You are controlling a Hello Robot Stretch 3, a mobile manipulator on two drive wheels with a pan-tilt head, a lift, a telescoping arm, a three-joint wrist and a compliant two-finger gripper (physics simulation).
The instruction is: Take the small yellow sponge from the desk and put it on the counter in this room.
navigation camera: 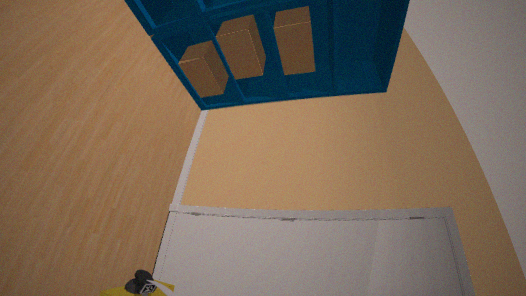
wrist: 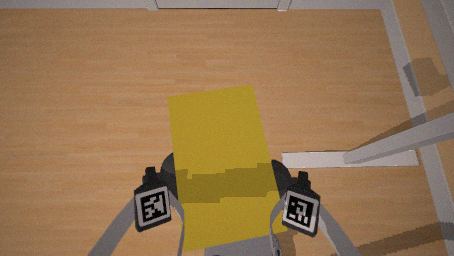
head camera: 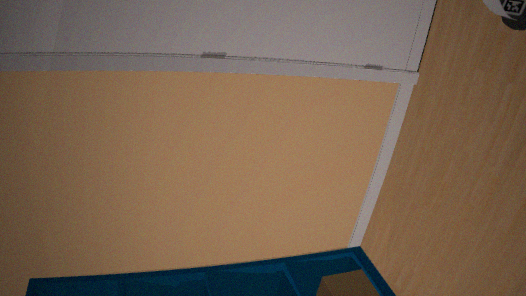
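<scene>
The yellow sponge is a flat yellow block between the two dark fingertips in the wrist view, above the floor. My gripper is shut on it, with a fingertip pad against each long side. In the navigation view the gripper and parts of the sponge show at the bottom edge, left of centre. In the head view part of the gripper shows at the top right corner. The counter cannot be made out in these views.
A blue shelf unit holds brown boxes. A pale grey door-like panel adjoins the tan wall. In the wrist view a white floor bar with a slanting leg stands right of the gripper.
</scene>
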